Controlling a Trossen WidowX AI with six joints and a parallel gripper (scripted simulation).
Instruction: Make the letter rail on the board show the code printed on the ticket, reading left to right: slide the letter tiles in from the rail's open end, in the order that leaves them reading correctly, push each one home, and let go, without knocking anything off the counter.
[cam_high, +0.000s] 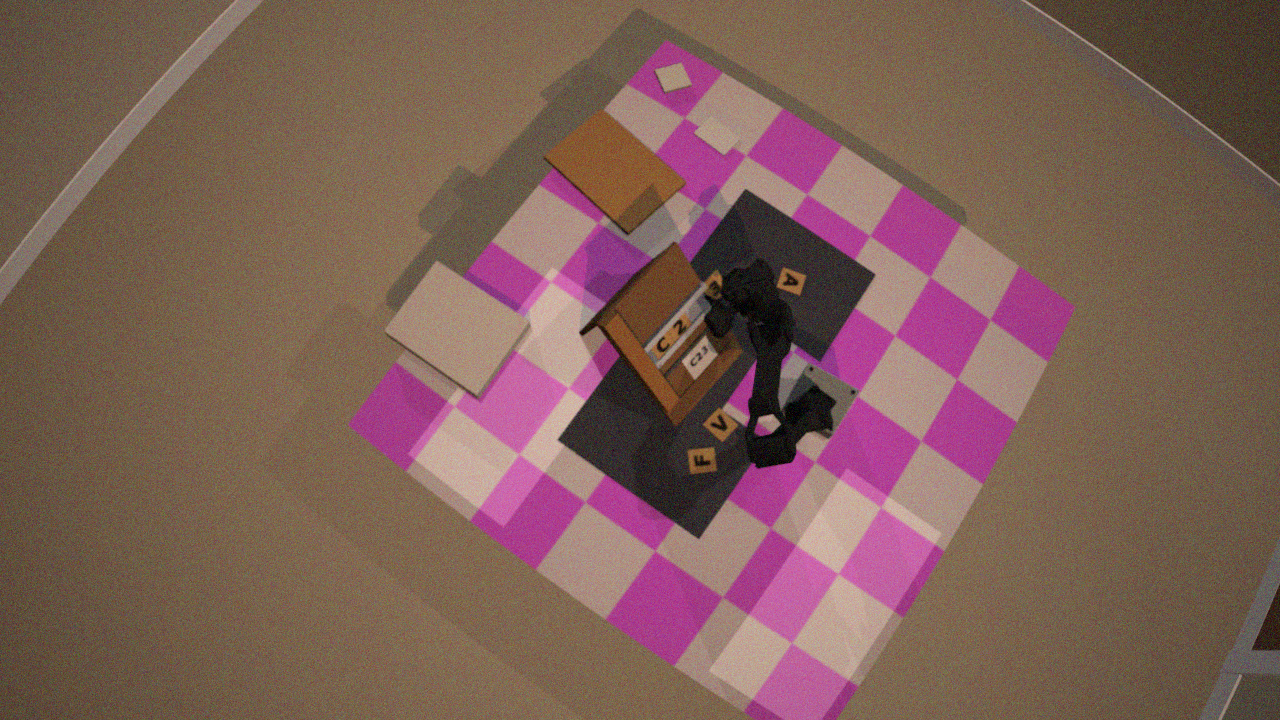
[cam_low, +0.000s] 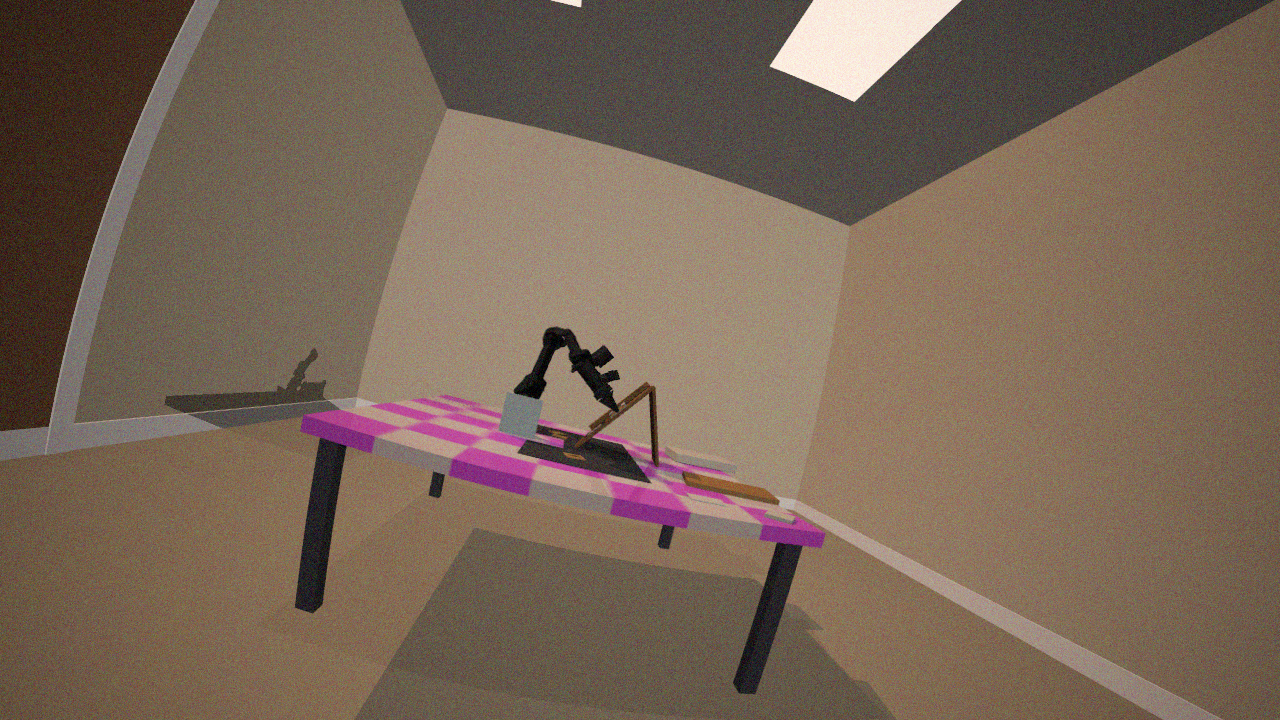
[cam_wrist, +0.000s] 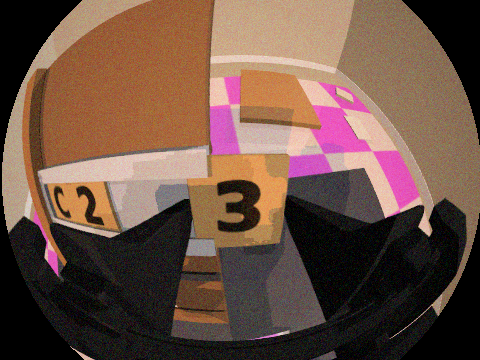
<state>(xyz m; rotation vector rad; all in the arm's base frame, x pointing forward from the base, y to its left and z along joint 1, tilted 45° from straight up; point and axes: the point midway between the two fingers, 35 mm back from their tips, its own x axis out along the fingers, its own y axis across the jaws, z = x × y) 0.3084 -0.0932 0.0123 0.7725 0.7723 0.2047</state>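
The 2 tile is 120 mm to the left of my gripper tip and 10 mm ahead of it. From my gripper tip the other things lie so: c tile: 170 mm to the left, 20 mm ahead; then white ticket: 120 mm to the left, 90 mm below, 50 mm behind; then 3 tile: right at my gripper tip.
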